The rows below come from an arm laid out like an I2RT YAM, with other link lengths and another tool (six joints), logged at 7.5 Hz.
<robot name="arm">
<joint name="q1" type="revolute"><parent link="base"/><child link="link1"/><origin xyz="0 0 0.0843" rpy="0 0 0"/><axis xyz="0 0 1"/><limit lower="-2.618" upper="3.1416"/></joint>
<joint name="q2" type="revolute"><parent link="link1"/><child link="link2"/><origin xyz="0.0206 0.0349 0.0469" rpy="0 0 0"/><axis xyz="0 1 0"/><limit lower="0" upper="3.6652"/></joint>
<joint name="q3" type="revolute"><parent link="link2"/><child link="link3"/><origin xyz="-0.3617 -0.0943 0" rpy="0 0 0"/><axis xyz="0 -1 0"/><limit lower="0" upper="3.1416"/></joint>
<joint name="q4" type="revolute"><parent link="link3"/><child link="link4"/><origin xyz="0.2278 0.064 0.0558" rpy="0 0 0"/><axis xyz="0 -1 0"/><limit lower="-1.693" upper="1.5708"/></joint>
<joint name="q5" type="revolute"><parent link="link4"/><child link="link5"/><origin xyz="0.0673 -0.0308 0.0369" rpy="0 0 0"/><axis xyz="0 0 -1"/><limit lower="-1.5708" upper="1.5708"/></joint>
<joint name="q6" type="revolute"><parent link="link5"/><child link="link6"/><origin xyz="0.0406 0 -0.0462" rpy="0 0 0"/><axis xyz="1 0 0"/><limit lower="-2.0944" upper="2.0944"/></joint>
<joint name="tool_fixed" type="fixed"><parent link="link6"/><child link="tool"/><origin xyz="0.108 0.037 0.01" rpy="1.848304 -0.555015 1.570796"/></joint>
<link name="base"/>
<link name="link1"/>
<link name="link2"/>
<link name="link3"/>
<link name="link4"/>
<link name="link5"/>
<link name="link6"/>
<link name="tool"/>
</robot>
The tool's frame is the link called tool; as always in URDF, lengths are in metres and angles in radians.
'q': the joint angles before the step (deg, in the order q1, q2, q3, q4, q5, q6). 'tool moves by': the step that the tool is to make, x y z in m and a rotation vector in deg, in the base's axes. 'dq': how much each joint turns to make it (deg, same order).
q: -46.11 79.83 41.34 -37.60 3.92 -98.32
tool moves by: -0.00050 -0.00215 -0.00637 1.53 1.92 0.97
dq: -0.28 2.36 0.00 0.02 0.04 -1.30
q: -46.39 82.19 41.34 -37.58 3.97 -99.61
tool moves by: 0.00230 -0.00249 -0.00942 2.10 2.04 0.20
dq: 0.02 3.39 0.01 0.47 0.00 -0.18
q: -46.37 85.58 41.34 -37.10 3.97 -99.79
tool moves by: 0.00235 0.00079 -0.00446 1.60 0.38 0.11
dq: 0.02 1.55 0.00 0.13 -0.83 0.03
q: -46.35 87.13 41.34 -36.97 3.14 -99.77
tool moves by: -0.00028 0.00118 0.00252 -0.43 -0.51 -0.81
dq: 0.05 -0.85 0.02 -0.26 0.04 0.86
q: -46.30 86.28 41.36 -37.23 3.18 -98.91
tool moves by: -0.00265 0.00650 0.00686 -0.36 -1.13 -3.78
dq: 0.00 -2.38 0.00 -1.56 -0.02 3.83
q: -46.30 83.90 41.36 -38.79 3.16 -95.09
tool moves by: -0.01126 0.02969 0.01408 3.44 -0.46 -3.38
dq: 1.43 -4.85 0.00 -7.18 -2.09 5.13
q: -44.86 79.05 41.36 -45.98 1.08 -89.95
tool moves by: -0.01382 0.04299 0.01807 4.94 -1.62 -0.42
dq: 3.67 -7.04 0.00 -9.15 -4.32 4.50
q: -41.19 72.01 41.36 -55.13 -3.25 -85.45
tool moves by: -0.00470 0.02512 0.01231 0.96 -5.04 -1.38
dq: 2.74 -7.00 0.00 -3.35 -3.51 4.53
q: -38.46 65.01 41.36 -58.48 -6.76 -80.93
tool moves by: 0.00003 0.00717 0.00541 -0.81 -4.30 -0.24
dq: 0.20 -3.84 0.01 0.13 -1.93 0.79
